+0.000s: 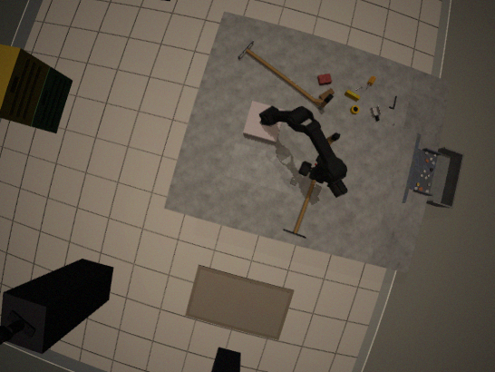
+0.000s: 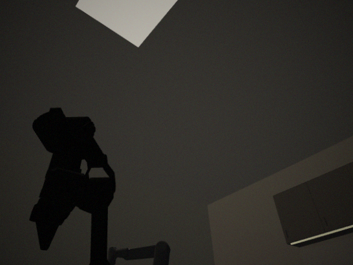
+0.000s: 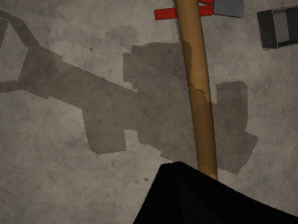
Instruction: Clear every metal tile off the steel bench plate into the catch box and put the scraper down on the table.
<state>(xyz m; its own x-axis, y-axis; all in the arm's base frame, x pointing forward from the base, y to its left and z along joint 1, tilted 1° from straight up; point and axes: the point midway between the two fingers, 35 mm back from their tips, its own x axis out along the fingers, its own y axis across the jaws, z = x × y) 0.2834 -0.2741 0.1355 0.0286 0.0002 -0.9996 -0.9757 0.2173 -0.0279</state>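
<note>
Right now my gripper tip is 10 cm above the long scraper, 5 cm short of it and 4 cm to the left of it. Also, from my gripper tip: yellow ring: 48 cm to the left, 23 cm ahead, 15 cm below; then brown block: 52 cm to the left, 15 cm below, 4 cm ahead; then small box: 17 cm ahead, 15 cm below, 2 cm to the left.
</note>
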